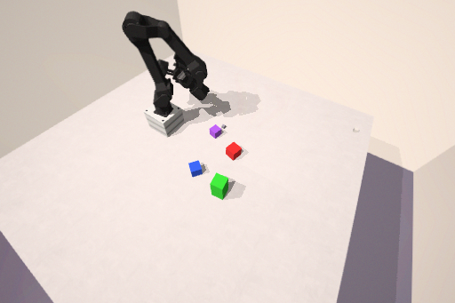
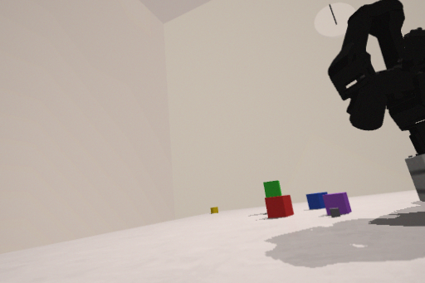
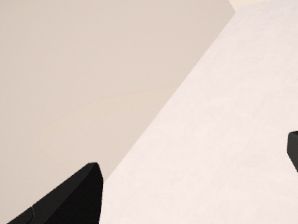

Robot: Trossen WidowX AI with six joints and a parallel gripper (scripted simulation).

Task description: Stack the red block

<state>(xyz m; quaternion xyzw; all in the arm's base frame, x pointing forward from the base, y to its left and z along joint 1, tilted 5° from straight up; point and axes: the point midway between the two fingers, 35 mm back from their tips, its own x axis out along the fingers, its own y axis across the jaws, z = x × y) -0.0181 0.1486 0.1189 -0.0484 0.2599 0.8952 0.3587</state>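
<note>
My gripper tip is 39 cm short of the red block, 21 cm to the left of it and 18 cm above it. Round my gripper tip: small grey block 29 cm ahead, 20 cm below, 8 cm to the right; then purple block 27 cm ahead, 19 cm below, 14 cm to the right; then blue block 34 cm to the right, 28 cm ahead, 18 cm below.
</note>
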